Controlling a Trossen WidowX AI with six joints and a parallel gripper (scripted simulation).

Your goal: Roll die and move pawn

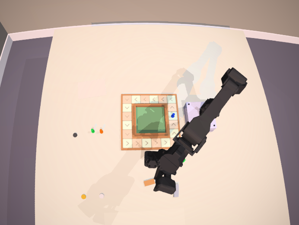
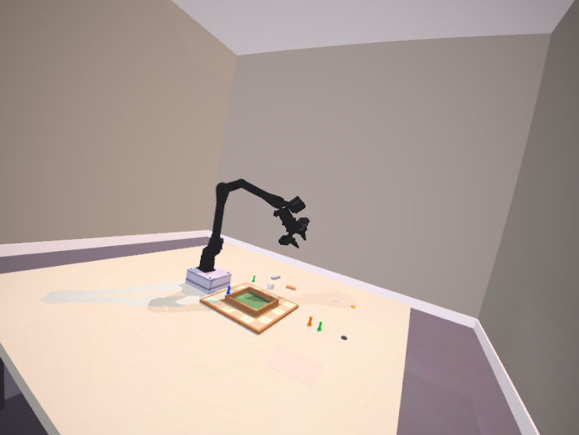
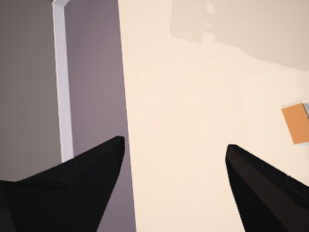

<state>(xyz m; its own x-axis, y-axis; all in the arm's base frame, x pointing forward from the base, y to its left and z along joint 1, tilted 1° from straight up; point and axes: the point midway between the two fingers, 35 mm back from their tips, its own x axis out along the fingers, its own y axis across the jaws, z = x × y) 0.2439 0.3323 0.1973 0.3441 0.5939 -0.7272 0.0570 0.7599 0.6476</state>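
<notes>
Now: the pale die 220 mm below my gripper tip, 120 mm to the right of it and 60 mm behind it. The rest, counted from my gripper tip: white disc: 230 mm below, 220 mm ahead, 60 mm to the left; orange block: 230 mm below, 20 mm to the right; grey block: 220 mm below, 120 mm behind, 10 mm to the left.
</notes>
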